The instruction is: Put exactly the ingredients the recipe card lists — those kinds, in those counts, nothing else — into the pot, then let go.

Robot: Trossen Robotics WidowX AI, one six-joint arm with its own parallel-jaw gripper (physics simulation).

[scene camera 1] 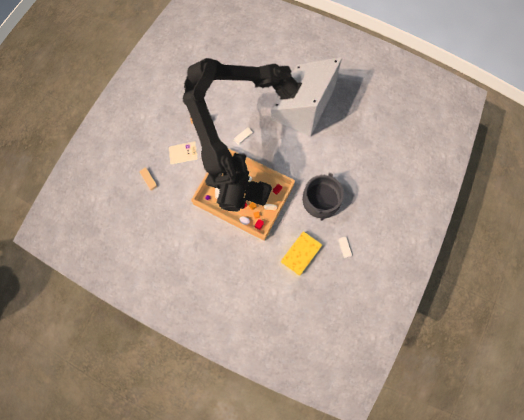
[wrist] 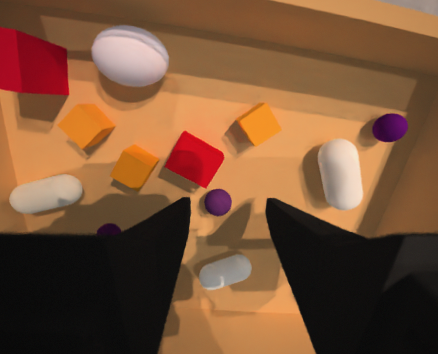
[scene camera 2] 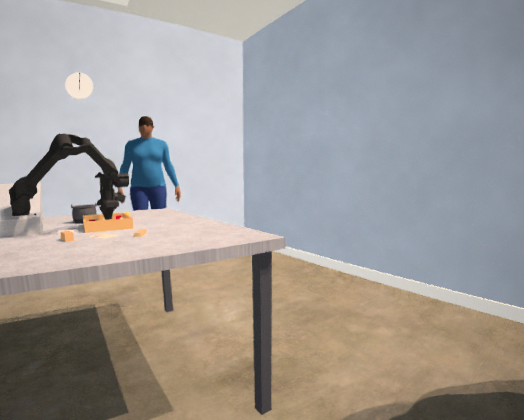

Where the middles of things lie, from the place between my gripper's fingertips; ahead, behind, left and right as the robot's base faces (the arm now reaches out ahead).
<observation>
My gripper is now 1 cm to the right of the wooden tray (scene camera 1: pixel 258 172) and 1 cm past it. Round my hand: orange cube (wrist: pixel 259 124) 4 cm ahead, 1 cm to the right, 1 cm below; then dark pot (scene camera 1: pixel 322 197) 23 cm to the left, 10 cm behind, 3 cm above; then pale egg shape (wrist: pixel 128 55) 7 cm ahead, 5 cm to the left.
</observation>
